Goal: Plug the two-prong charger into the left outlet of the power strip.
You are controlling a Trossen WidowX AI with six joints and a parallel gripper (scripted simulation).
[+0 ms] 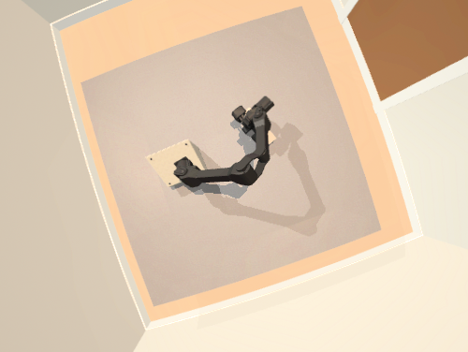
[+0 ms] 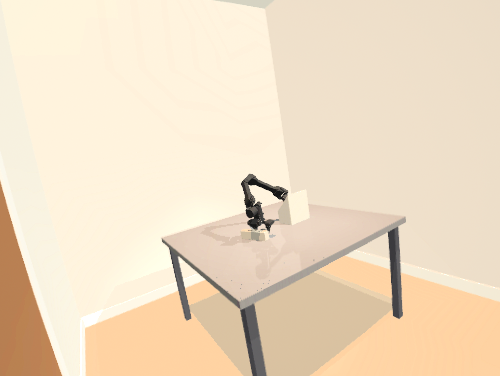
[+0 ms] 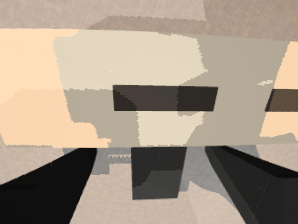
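My gripper tip is now 2 cm short of the dark charger and 1 cm below it.
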